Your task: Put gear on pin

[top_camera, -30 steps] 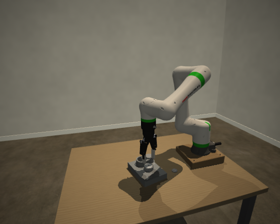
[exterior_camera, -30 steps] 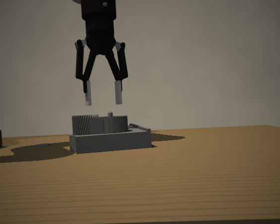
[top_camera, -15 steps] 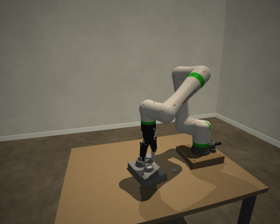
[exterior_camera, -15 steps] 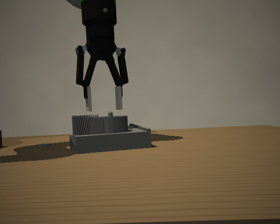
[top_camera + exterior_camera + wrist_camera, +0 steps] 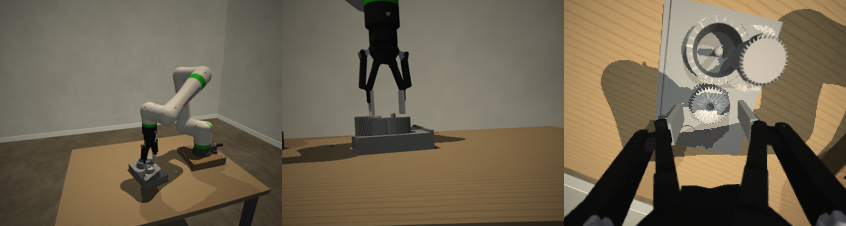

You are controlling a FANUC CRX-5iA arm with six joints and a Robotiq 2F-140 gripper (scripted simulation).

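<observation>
My gripper is now 60 mm above the gear.
</observation>
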